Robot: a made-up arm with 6 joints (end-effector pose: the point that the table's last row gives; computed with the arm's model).
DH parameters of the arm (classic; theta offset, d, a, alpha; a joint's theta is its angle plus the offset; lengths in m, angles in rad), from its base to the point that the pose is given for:
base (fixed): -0.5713 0 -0.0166 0
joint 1: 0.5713 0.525 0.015 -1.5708
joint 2: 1.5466 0 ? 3.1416
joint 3: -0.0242 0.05 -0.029 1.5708
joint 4: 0 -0.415 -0.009 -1.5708
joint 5: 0 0.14 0.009 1.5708
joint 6: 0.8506 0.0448 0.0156 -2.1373
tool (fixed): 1.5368 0.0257 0 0
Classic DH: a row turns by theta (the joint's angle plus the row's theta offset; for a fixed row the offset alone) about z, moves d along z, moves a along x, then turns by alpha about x.
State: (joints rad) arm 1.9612 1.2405 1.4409 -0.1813 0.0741 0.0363
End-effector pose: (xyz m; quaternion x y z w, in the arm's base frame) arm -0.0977 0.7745 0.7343 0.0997 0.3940 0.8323 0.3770
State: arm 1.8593 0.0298 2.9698 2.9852 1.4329 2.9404
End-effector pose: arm 0.0464 -0.3994 0.9133 0.4016 -0.0787 0.8987 0.1576
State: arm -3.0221 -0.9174 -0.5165 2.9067 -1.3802 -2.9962
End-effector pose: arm -0.0709 -0.0687 0.9157 -0.5482 -0.2616 -0.7475 0.2688
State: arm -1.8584 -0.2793 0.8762 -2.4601 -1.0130 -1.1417
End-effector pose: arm 0.0055 -0.1340 1.1873 0.6860 0.0693 0.6453 0.3289
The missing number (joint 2, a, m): -0.3721
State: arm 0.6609 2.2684 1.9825 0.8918 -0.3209 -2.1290
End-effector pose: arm 0.6265 0.3256 0.3048 0.7197 0.4572 0.1259 0.5070
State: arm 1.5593 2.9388 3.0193 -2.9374 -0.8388 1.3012
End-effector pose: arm -0.0874 0.5181 0.1527 -0.4632 -0.4882 -0.7151 0.1888
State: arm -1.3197 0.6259 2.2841 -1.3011 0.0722 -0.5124
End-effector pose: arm -0.0154 -0.3266 1.2272 0.2271 -0.4026 0.5178 0.7199
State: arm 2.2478 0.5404 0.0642 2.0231 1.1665 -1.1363
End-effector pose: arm -0.4231 0.5337 0.8143 0.5717 -0.1603 -0.7848 0.1776
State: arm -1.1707 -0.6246 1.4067 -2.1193 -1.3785 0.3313
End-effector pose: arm -0.1214 0.2639 1.2506 -0.1485 0.2680 0.4317 0.8484
